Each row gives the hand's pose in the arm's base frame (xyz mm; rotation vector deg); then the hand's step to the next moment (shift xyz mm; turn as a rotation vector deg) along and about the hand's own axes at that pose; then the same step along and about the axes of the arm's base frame.
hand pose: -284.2 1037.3 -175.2 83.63 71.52 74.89
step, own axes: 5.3 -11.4 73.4 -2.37 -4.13 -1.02
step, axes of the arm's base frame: 70.6 11.1 -21.0 -1.61 -1.56 -4.32
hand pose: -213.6 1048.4 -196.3 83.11 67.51 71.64
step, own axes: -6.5 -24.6 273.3 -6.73 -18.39 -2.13
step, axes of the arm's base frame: 267.9 -9.7 -59.0 -4.60 -3.24 -18.88
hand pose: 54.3 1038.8 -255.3 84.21 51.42 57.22
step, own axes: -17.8 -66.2 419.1 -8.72 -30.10 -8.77
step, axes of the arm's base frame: 383.9 -157.6 -90.0 -11.63 -1.30 -30.36
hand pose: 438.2 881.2 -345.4 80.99 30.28 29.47
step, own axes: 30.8 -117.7 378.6 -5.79 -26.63 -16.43
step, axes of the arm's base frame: 262.9 -285.4 -87.0 -14.20 6.79 -27.66
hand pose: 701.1 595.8 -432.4 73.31 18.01 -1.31
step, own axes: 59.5 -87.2 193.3 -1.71 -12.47 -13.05
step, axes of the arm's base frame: 82.5 -198.5 -47.8 -6.86 8.39 -14.54
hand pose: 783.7 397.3 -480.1 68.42 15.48 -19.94
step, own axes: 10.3 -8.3 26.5 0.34 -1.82 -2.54
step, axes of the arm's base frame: 6.7 -28.8 -1.9 -0.48 1.75 -2.57
